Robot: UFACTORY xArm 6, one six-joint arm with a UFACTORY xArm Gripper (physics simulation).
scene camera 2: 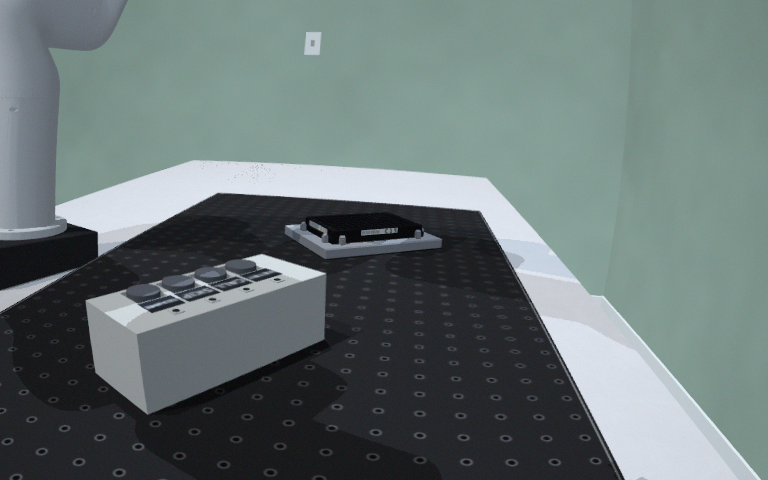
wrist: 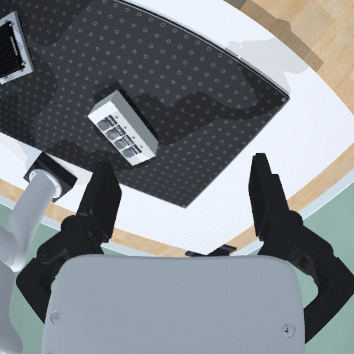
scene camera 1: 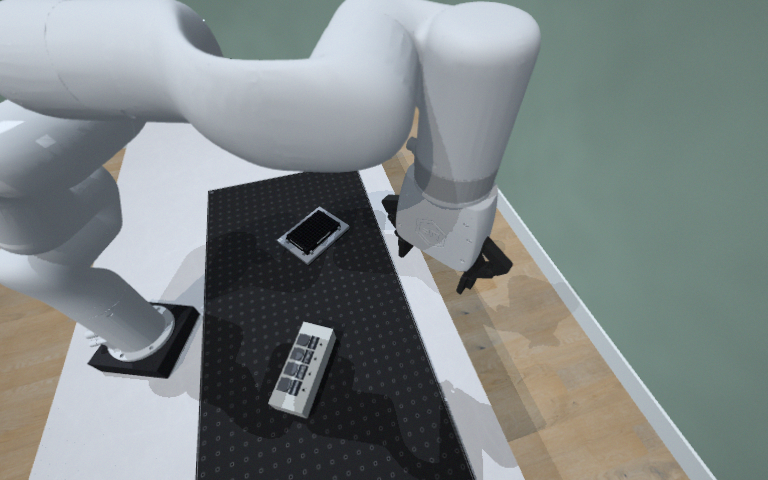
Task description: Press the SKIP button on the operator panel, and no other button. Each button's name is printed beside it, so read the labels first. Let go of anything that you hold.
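Places are measured from the arm's base along level axes (x left, y back, z up), in millimetres.
Pixels of known places: gripper, between the fingertips: [wrist: 180, 172] [scene camera 1: 434, 267]; arm's base, origin of its link: [scene camera 2: 19, 229] [wrist: 45, 182] [scene camera 1: 143, 333].
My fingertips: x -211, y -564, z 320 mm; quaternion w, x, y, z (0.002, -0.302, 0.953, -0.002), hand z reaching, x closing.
Observation:
For each thing: its middle in the pictures, then the offset to it from my fingertips. Level surfaces: height alone.
- operator panel, middle of its body: [scene camera 2: 211, 321] [scene camera 1: 305, 367] [wrist: 124, 129] dz -321, dx +32, dy +235 mm
- grey plate, middle of its body: [scene camera 2: 362, 232] [wrist: 5, 49] [scene camera 1: 313, 232] dz -338, dx +395, dy +161 mm
- black gridded block, middle of its body: [scene camera 2: 362, 226] [wrist: 3, 50] [scene camera 1: 313, 231] dz -330, dx +395, dy +161 mm
- mat, height of its surface: dz -348 mm
The operator panel [scene camera 1: 318, 366] [scene camera 2: 237, 339] [wrist: 128, 131] is a pale box on the black perforated mat, with several round grey buttons in a row along its top, each beside a dark label. The labels are small and blurred; the second from the left in scene camera 2 seems to read SKIP, beside its button [scene camera 2: 177, 282]. My gripper [scene camera 1: 432, 270] [wrist: 180, 172] is open and empty, high up and well away from the panel. In the wrist view the panel shows beyond the fingers, left of centre. The gripper does not show in scene camera 2.
A grey plate [scene camera 1: 308, 260] [scene camera 2: 368, 250] [wrist: 28, 62] carrying a black gridded block [scene camera 1: 314, 229] [scene camera 2: 368, 225] [wrist: 8, 47] lies farther along the mat [scene camera 1: 243, 294] [scene camera 2: 481, 362] [wrist: 200, 80]. The arm's black base [scene camera 1: 184, 333] [scene camera 2: 33, 257] stands beside the mat.

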